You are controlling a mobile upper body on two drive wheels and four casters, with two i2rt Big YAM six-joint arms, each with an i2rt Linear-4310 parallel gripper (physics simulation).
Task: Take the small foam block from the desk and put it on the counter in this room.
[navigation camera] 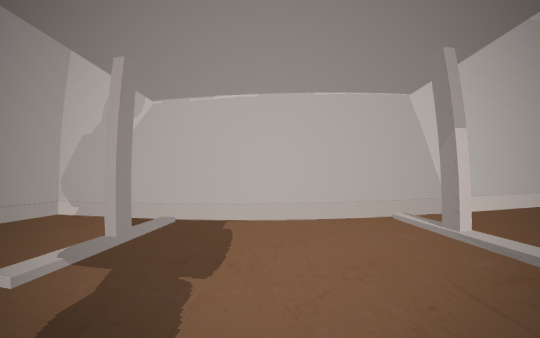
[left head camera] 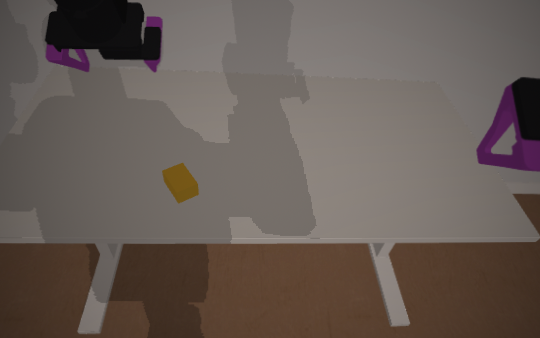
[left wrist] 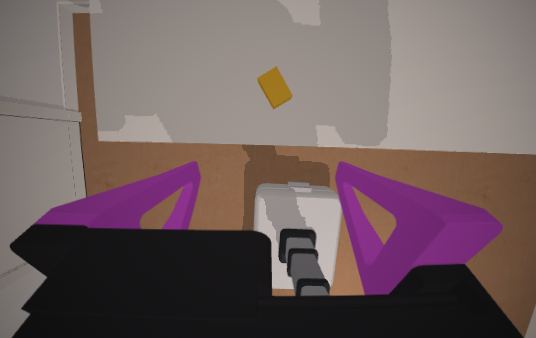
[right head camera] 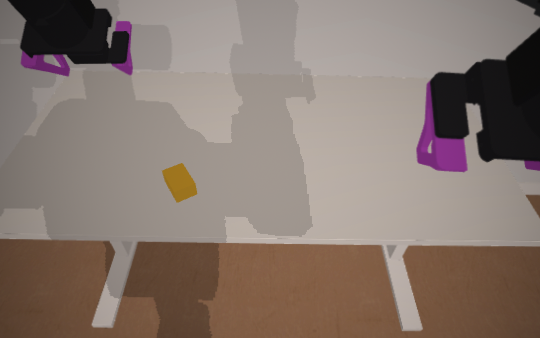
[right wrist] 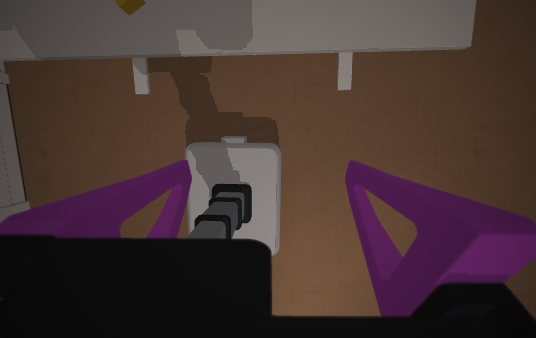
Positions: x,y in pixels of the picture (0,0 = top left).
Labels:
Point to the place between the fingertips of my right gripper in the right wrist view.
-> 268,169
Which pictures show my left gripper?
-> The left head camera view, the left wrist view and the right head camera view only.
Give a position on a white desk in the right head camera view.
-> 277,159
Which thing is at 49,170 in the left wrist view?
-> A door.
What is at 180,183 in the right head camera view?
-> A yellow foam block.

